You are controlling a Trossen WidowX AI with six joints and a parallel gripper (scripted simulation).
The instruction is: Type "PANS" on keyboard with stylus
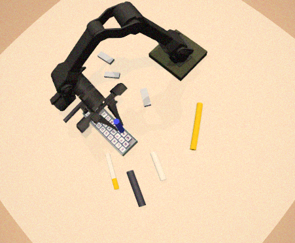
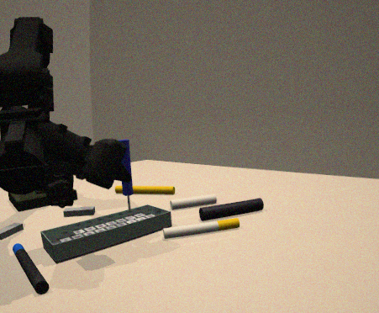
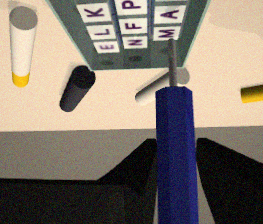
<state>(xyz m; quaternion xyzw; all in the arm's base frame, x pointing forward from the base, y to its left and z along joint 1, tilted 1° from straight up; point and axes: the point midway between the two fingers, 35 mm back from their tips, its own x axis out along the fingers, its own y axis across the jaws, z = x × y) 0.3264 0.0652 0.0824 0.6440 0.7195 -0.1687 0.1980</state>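
Now: gripper tip 11 cm short of the white-and-yellow marker, 8 cm to the right of it and 8 cm above it. Round my gripper tip: white rod: 2 cm behind, 15 cm to the left, 7 cm below; then stylus tip: 5 cm below; then stylus: 1 cm below.
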